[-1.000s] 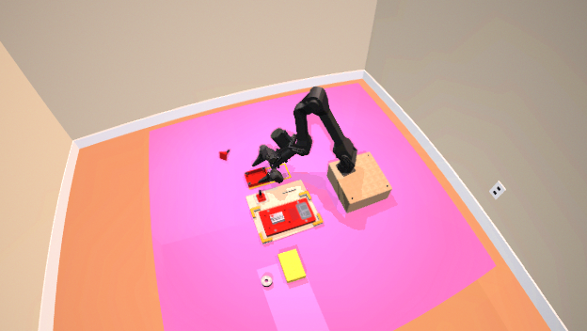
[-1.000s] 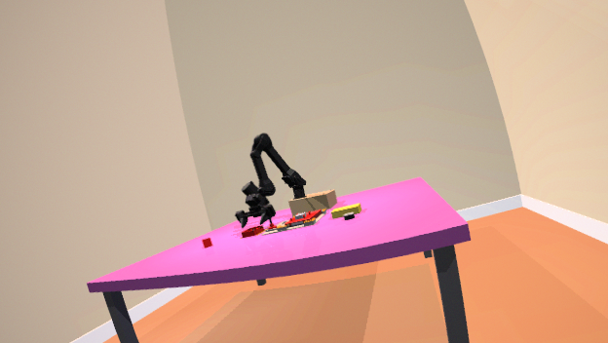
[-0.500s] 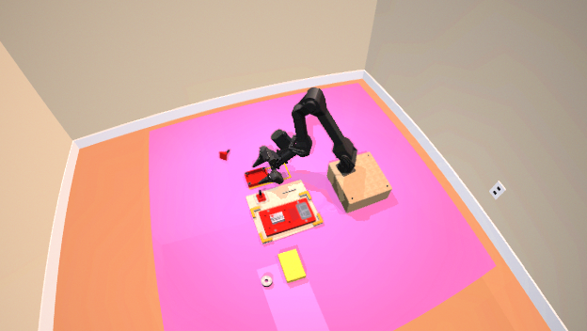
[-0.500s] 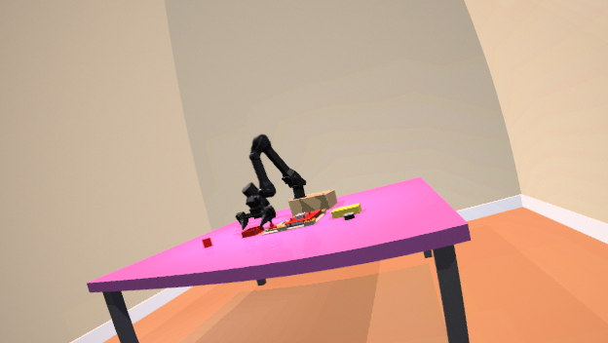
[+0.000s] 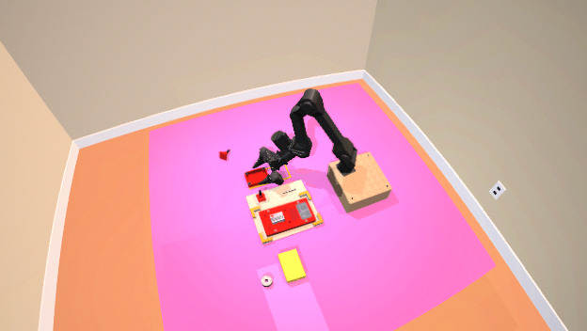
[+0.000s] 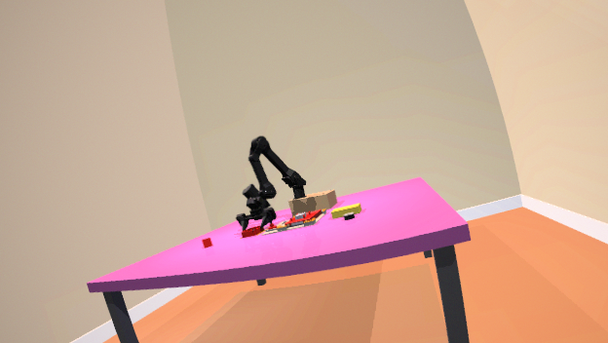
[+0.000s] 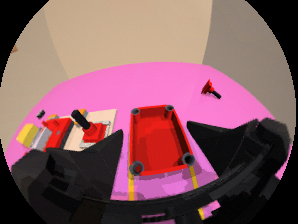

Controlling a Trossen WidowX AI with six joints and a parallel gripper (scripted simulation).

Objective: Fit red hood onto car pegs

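My gripper tip is 1 cm past the red hood and 1 cm above it. Round my gripper tip: yellow block 5 cm ahead, 42 cm to the left, 1 cm below.
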